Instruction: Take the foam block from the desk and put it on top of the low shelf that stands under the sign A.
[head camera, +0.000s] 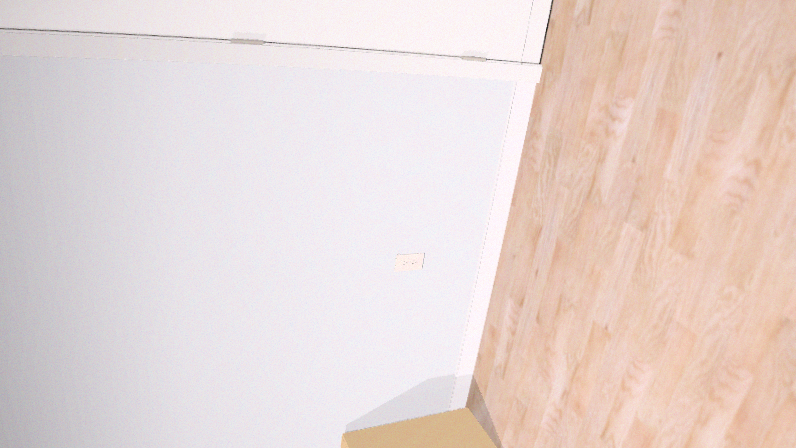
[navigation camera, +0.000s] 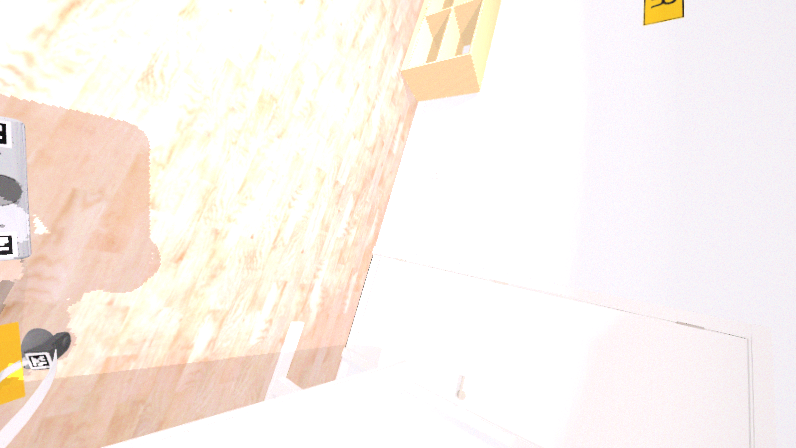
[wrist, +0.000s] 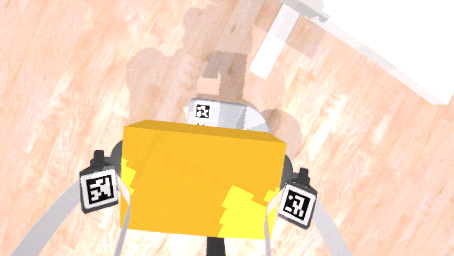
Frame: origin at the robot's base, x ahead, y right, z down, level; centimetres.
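Where they show: gripper, fingertip midpoint: (wrist: 203, 163).
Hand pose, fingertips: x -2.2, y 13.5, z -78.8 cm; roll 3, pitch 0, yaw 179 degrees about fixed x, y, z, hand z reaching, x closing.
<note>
After its pixels a point has its place.
The yellow-orange foam block (wrist: 190, 175) @[x -1.5, y 14.3, z -84.0 cm] (navigation camera: 8, 364) @[x 1.7, y 13.0, z -84.0 cm] is held off the desk, over the wood floor beside the robot's base. My gripper (wrist: 203, 163) @[x -2.2, y 13.5, z -78.8 cm] is shut on the block, with one fingertip against each end of it. In the navigation camera the block is cut off by the left edge. The white desk (wrist: 395, 45) @[x -22.6, y 27.4, z -72.1 cm] (navigation camera: 250, 428) @[x 30.6, y 49.9, z -72.1 cm] is at the upper right of the wrist view. A light wooden piece (head camera: 417, 431) @[x 215.4, y -106.5, z -29.5 cm] stands against the wall at the bottom of the head view, mostly cut off; I cannot tell which shelf it is. Sign A does not show.
A low wooden shelf unit (navigation camera: 443, 77) @[x 202.4, y -111.6, z -34.7 cm] stands along the wall, with a partly cut-off yellow sign (navigation camera: 662, 10) @[x 243.4, y -150.4, z -174.7 cm] on that wall, apparently a B. A white door (navigation camera: 557, 356) @[x 157.3, y 70.8, z -137.2 cm] is nearer the desk. The robot's base (wrist: 227, 116) @[x -8.9, y 12.3, z -16.0 cm] (navigation camera: 15, 161) @[x 3.3, y -7.0, z -15.9 cm] is below the block. A socket (head camera: 409, 261) @[x 197.2, y -29.6, z -40.1 cm] is on the wall.
</note>
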